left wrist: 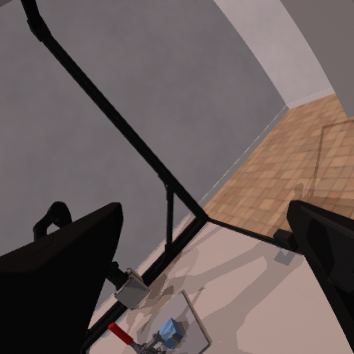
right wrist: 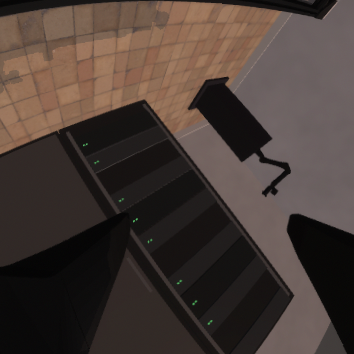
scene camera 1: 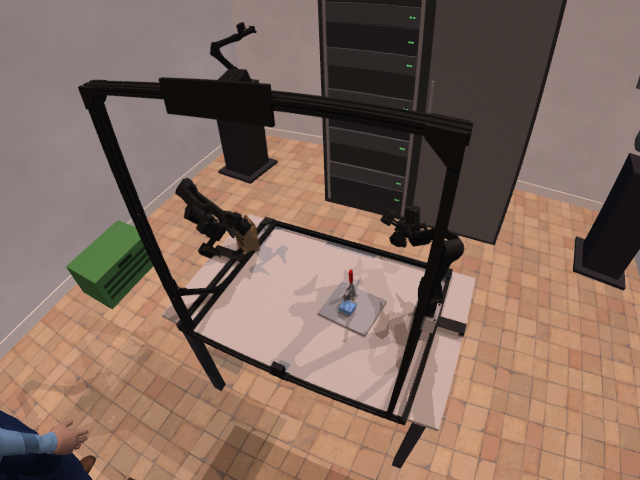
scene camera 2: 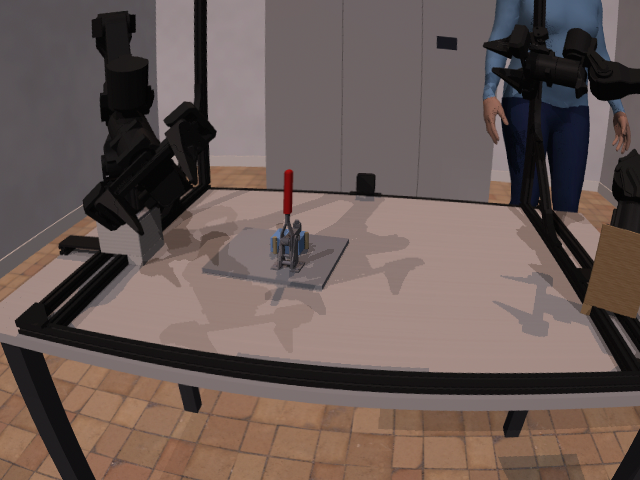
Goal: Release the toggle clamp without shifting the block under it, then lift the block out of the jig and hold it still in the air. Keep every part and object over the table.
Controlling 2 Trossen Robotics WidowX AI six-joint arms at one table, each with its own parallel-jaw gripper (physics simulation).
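Places are measured from the left arm's base along level axes (x ahead, y left, z up), in millimetres.
Pixels of known places: left gripper, fingertip midpoint: [left wrist: 205,210] [scene camera 1: 226,247] [scene camera 2: 487,57]; right gripper, fingertip midpoint: [right wrist: 209,222] [scene camera 1: 392,219] [scene camera 2: 166,208]; left arm's base, link origin: [scene camera 1: 244,227] [scene camera 2: 627,241]; right arm's base, link origin: [left wrist: 121,280] [scene camera 1: 427,309].
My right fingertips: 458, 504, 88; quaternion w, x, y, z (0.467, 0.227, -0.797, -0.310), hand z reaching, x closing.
Note:
For each thing: its middle in the pictures, then the offset to it from my right fingertips, as dx, dy, dz. "*": a spot on its surface instead.
- blue block, surface spot: [scene camera 1: 347,309] * +151, -369, -184
- grey toggle clamp, surface spot: [scene camera 2: 288,250] * +120, -337, -205
A grey jig plate [scene camera 1: 352,310] lies a little right of the table's middle. A blue block [scene camera 1: 347,309] sits on it under a grey toggle clamp [scene camera 2: 288,250] whose red handle [scene camera 1: 350,275] stands upright. The block [scene camera 2: 290,242] is seated between small pegs, partly hidden by the clamp. My left gripper [scene camera 1: 248,236] is open and empty, raised at the table's far left corner, well away from the jig. My right gripper [scene camera 1: 392,229] is open and empty, raised at the far right. The left wrist view shows the block [left wrist: 171,331] and handle [left wrist: 120,333] far below the open fingers [left wrist: 205,211]. The right wrist view shows only the open fingers [right wrist: 208,219].
A black gantry frame [scene camera 1: 280,102] spans the table, with posts at its edges. A server rack [scene camera 1: 370,105] stands behind. A person [scene camera 2: 520,95] stands past the far side. A green box [scene camera 1: 110,264] sits on the floor at left. A small black mount [scene camera 2: 366,184] sits on the table's edge.

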